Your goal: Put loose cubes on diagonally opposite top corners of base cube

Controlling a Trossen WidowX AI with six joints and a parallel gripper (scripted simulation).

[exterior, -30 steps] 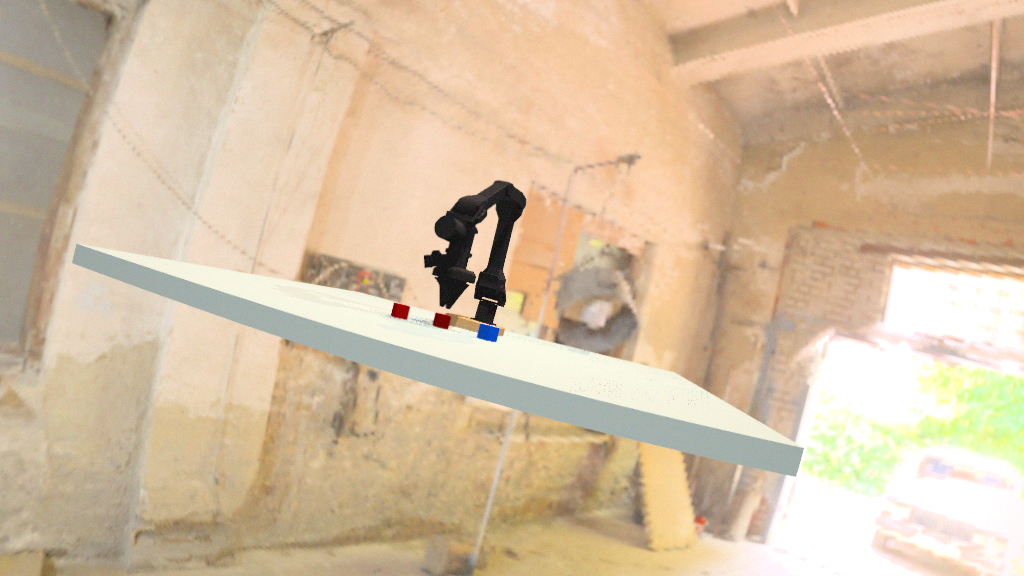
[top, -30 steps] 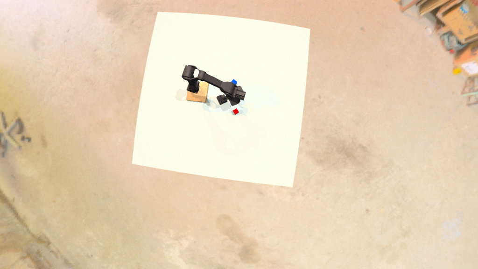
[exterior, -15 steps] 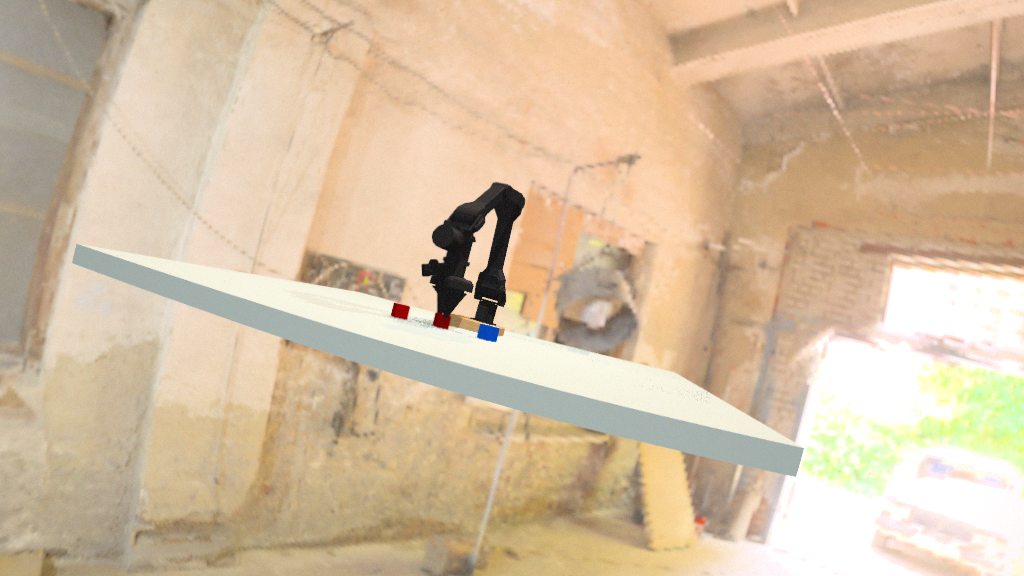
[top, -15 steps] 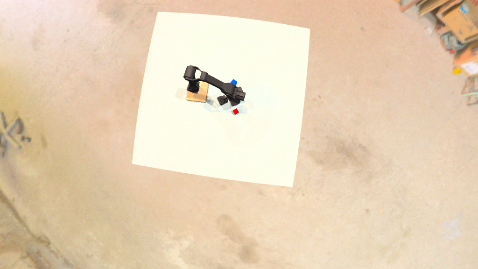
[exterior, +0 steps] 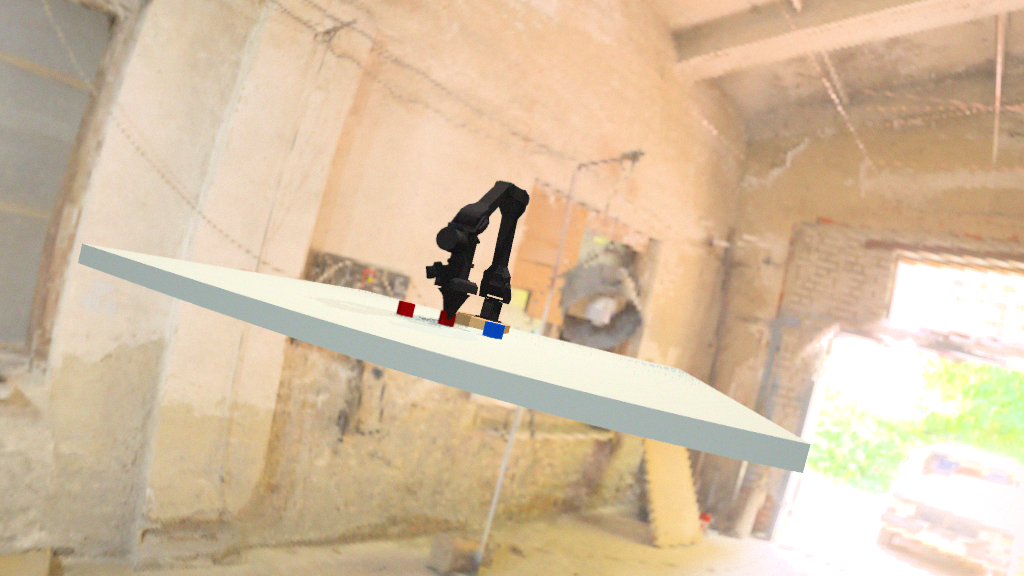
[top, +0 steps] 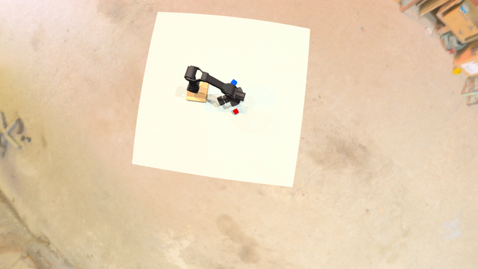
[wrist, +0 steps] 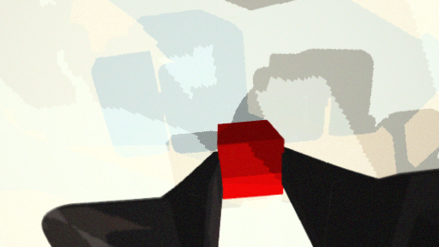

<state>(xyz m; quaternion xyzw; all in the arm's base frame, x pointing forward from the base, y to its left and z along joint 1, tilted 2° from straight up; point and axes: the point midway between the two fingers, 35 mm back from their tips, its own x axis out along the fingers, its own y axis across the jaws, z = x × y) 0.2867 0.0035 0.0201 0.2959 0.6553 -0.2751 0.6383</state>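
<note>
The blue cube is 12 cm to the left of my gripper tip and 1 cm behind it.
</note>
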